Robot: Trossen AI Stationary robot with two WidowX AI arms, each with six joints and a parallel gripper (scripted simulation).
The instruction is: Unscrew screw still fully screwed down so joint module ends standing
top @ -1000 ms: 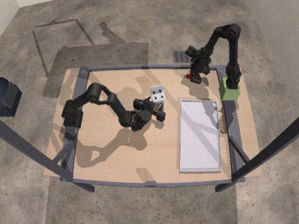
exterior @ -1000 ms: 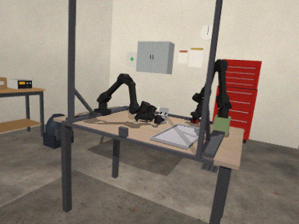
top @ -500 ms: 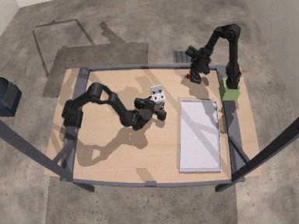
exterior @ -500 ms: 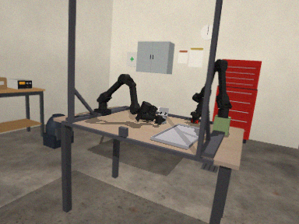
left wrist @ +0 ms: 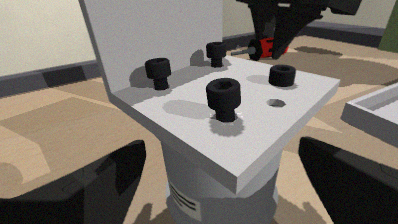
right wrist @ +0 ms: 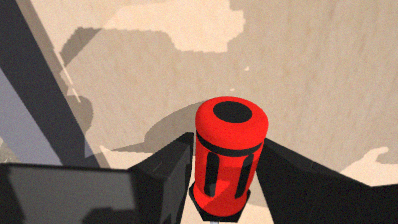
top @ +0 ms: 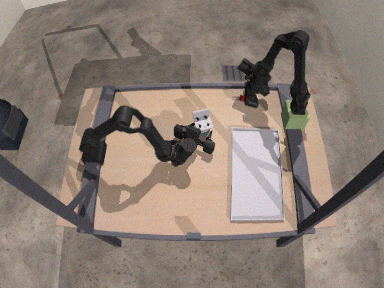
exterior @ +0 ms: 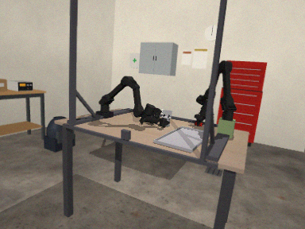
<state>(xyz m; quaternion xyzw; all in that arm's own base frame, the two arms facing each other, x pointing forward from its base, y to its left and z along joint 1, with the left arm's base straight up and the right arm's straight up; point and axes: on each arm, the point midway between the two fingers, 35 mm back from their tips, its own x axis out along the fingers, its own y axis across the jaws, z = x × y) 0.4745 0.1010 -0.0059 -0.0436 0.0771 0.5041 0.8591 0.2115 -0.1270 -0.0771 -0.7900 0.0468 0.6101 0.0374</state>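
Observation:
My left hand is 2 cm to the left of the joint module, 2 cm short of it and 1 cm above it. Round my left hand: red screwdriver (24 cm to the right, 16 cm ahead, 2 cm below); dark frame rail (29 cm ahead, 3 cm to the right, 3 cm below); l-shaped bracket (4 cm above, 2 cm to the right, 2 cm ahead).
Right now my right hand is 2 cm to the right of the red screwdriver, 2 cm above it and 1 cm short of it. Round my right hand: dark frame rail: 23 cm to the left, 13 cm ahead, 2 cm below; joint module: 24 cm to the left, 14 cm behind, 1 cm below; l-shaped bracket: 24 cm to the left, 13 cm behind, 4 cm above.

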